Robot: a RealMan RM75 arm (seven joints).
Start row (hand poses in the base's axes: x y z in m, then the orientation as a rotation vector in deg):
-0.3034, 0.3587, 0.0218, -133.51, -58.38, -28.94
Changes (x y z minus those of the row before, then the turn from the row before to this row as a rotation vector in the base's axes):
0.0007, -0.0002, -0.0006, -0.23, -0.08, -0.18
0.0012, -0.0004, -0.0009, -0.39, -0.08, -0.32
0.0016, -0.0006, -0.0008, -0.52, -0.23, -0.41
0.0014, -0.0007, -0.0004, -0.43, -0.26, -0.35
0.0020, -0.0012, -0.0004, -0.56, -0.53, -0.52
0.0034, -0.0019, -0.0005, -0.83, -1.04, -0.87
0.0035, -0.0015, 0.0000, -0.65, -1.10, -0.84
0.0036, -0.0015, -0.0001, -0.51, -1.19, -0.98
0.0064, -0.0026, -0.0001, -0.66, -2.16, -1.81
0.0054, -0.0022, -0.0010, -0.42, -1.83, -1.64
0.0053, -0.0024, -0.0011, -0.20, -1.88, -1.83
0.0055, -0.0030, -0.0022, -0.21, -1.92, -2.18
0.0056, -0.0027, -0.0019, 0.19, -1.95, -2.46
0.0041, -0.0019, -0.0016, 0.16, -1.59, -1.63
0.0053, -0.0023, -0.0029, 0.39, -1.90, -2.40
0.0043, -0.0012, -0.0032, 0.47, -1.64, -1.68
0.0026, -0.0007, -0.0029, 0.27, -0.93, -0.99
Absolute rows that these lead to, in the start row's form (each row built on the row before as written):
-0.3027, 0.3585, 0.0212, -133.82, -58.33, -29.02
-0.3015, 0.3581, 0.0203, -134.36, -58.19, -29.09
-0.2999, 0.3575, 0.0195, -135.06, -58.08, -29.32
-0.2985, 0.3568, 0.0191, -135.65, -58.01, -29.60
-0.2965, 0.3556, 0.0187, -136.45, -57.93, -30.23
-0.2931, 0.3537, 0.0182, -137.68, -57.79, -31.52
-0.2896, 0.3522, 0.0182, -138.72, -57.61, -32.96
-0.2860, 0.3507, 0.0181, -139.72, -57.22, -34.62
-0.2796, 0.3481, 0.0180, -141.28, -56.30, -37.77
-0.2742, 0.3459, 0.0170, -142.51, -55.28, -40.54
-0.2689, 0.3435, 0.0159, -143.62, -53.89, -43.52
-0.2634, 0.3405, 0.0137, -144.90, -52.06, -46.68
-0.2578, 0.3378, 0.0118, -145.94, -49.59, -50.08
-0.2537, 0.3359, 0.0102, -146.48, -47.98, -52.74
-0.2484, 0.3336, 0.0073, -147.18, -45.34, -56.09
-0.2441, 0.3324, 0.0041, -147.35, -43.40, -58.88
-0.2415, 0.3317, 0.0012, -147.44, -42.24, -60.47

